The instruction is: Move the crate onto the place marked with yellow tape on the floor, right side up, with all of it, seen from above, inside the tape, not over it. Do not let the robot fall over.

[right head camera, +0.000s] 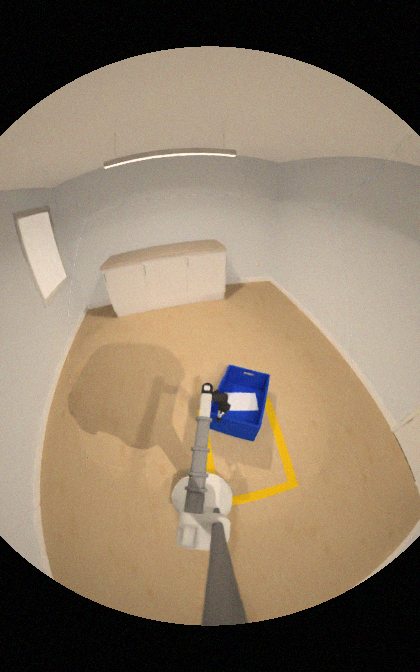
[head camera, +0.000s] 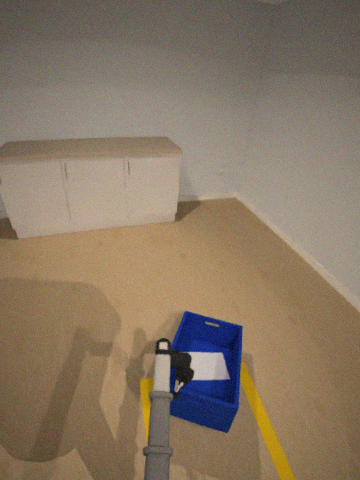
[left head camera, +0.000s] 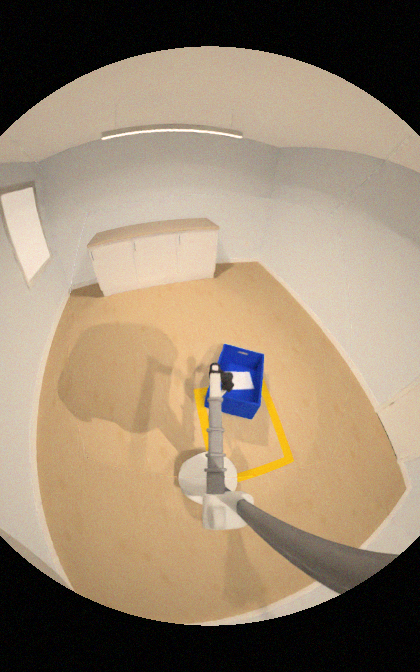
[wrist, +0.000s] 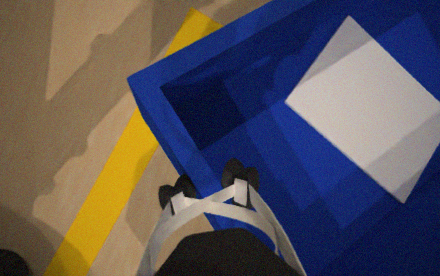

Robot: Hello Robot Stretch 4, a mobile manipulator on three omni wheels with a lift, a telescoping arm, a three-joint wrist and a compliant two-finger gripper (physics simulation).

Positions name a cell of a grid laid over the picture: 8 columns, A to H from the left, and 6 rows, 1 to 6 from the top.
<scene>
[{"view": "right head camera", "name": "blue crate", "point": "E4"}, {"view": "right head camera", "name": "white cabinet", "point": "D3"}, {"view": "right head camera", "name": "yellow tape square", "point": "F5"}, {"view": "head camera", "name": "white box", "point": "E5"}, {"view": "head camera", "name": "blue crate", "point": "E6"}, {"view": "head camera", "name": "white cabinet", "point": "B3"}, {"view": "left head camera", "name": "blue crate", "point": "E4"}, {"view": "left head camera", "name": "white cabinet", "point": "C3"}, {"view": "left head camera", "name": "yellow tape square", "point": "F5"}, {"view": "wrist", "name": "my gripper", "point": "D4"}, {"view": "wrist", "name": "white box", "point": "G3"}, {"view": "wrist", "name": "blue crate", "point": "E3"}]
</scene>
